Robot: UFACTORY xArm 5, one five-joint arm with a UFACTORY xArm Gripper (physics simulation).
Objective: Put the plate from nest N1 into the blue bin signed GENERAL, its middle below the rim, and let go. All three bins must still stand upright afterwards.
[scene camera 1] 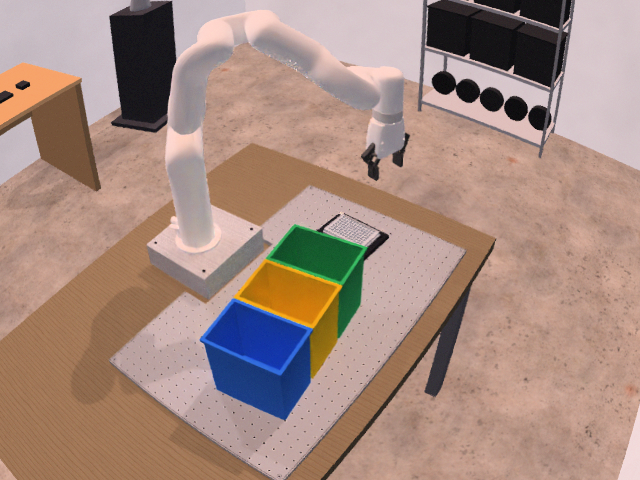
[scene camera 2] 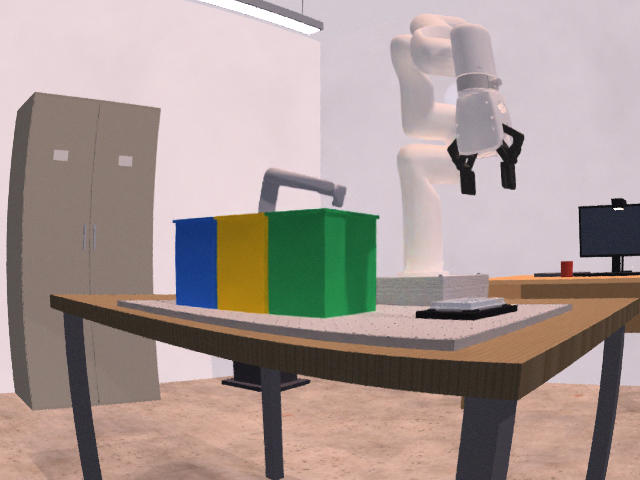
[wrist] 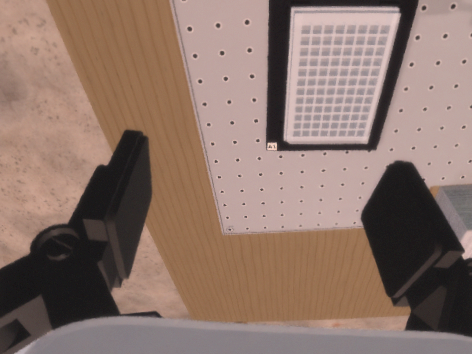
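Note:
The white gridded plate lies flat in a black nest on the perforated board. My gripper is open and empty, high above the board; in the wrist view the plate shows ahead of and between the fingers. The blue bin stands upright at the end of the row, away from the plate. No sign is visible on it, and its inside shows no object in scene camera 1.
The yellow bin and the green bin stand upright beside the blue one, in a close row. The green bin is nearest the nest. The arm's base block stands beside the perforated board.

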